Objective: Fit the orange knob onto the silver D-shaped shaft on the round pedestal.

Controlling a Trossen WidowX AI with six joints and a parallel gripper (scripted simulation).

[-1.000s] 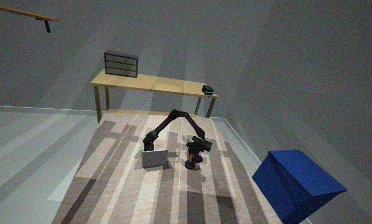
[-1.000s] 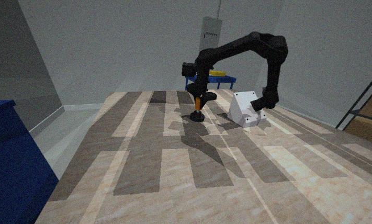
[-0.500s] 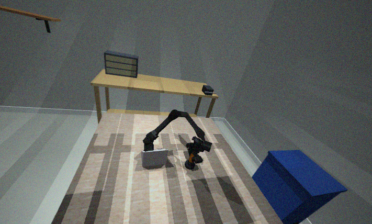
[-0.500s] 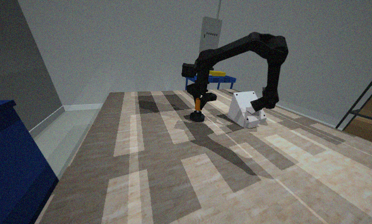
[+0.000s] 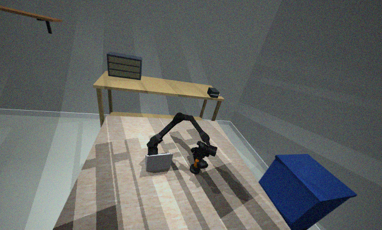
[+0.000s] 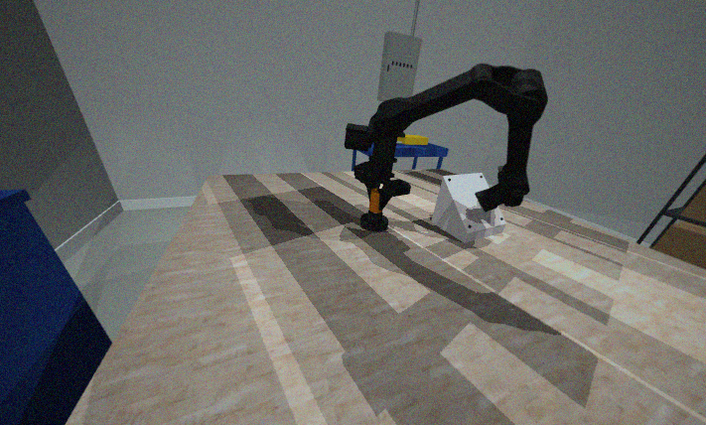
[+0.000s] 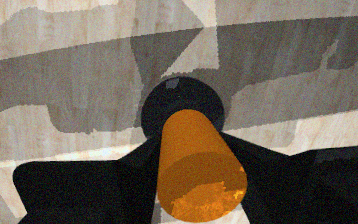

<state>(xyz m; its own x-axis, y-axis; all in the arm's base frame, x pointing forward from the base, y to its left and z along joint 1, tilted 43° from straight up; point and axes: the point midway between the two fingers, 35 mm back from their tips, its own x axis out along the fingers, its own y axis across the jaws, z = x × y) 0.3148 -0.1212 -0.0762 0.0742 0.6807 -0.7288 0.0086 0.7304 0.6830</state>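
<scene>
Now: gripper tip 3 cm below the orange knob. The rest, counted from my gripper tip: pedestal (3 cm below).
</scene>
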